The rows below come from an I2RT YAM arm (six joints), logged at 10 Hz.
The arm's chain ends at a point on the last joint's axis. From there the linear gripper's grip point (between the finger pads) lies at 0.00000 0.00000 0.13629 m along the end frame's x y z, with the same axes.
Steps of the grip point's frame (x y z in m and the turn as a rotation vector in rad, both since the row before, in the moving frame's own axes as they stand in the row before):
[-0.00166 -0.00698 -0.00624 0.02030 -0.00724 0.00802]
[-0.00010 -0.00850 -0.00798 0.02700 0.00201 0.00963]
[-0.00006 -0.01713 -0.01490 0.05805 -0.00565 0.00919]
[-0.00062 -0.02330 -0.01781 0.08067 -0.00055 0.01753]
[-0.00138 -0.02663 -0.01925 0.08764 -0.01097 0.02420]
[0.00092 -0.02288 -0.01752 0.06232 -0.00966 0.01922]
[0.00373 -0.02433 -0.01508 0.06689 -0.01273 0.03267]
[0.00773 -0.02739 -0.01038 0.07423 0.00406 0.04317]
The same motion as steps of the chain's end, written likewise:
[-0.00068 -0.00421 -0.00621 0.02030 -0.00724 0.00802]
[-0.00039 -0.00482 -0.00793 0.02700 0.00201 0.00963]
[0.00067 -0.00922 -0.01467 0.05805 -0.00565 0.00919]
[-0.00064 -0.01232 -0.01737 0.08067 -0.00055 0.01753]
[-0.00003 -0.01468 -0.01872 0.08764 -0.01097 0.02420]
[0.00215 -0.01438 -0.01725 0.06232 -0.00966 0.01922]
[0.00531 -0.01519 -0.01476 0.06689 -0.01273 0.03267]
[0.00696 -0.01730 -0.01000 0.07423 0.00406 0.04317]

